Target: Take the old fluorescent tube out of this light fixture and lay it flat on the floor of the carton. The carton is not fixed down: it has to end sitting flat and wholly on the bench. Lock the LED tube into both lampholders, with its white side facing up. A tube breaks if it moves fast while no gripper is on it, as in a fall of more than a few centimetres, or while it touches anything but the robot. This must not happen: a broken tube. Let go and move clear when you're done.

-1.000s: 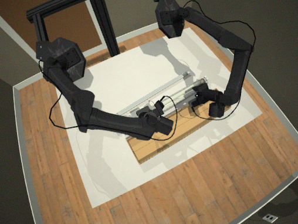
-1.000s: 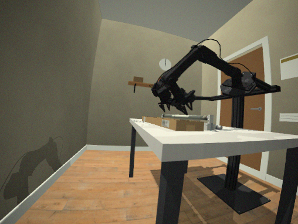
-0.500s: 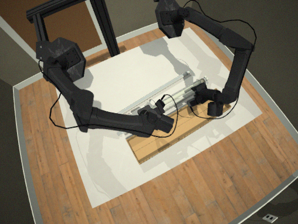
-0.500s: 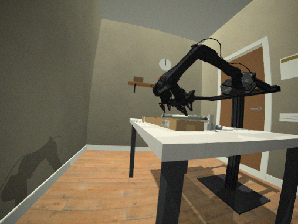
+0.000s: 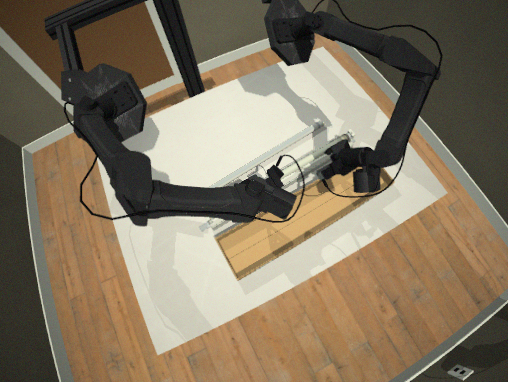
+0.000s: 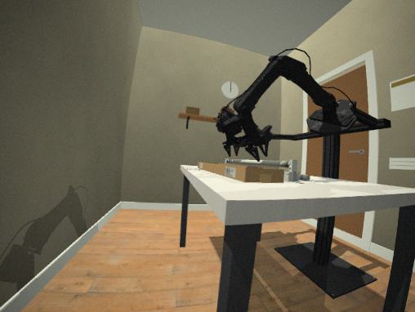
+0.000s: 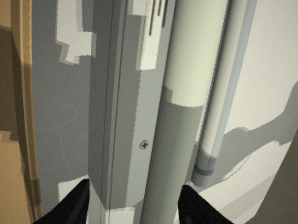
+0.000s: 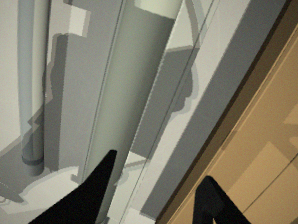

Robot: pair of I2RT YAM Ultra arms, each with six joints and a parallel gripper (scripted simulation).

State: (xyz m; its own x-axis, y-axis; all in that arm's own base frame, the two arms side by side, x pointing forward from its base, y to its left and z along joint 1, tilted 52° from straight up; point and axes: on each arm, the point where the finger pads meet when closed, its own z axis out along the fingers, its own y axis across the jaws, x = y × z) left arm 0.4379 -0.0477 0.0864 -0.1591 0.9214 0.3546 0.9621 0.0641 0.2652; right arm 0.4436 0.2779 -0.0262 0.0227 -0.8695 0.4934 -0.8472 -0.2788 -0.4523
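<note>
Right now my right hand is 4 cm past the old fluorescent tube, 14 cm to the right of it and 4 cm above it. The rest, counted from my right hand: LED tube (16 cm behind, 12 cm to the left, 9 cm below); brown carton (11 cm ahead, 16 cm to the left, 8 cm below).
</note>
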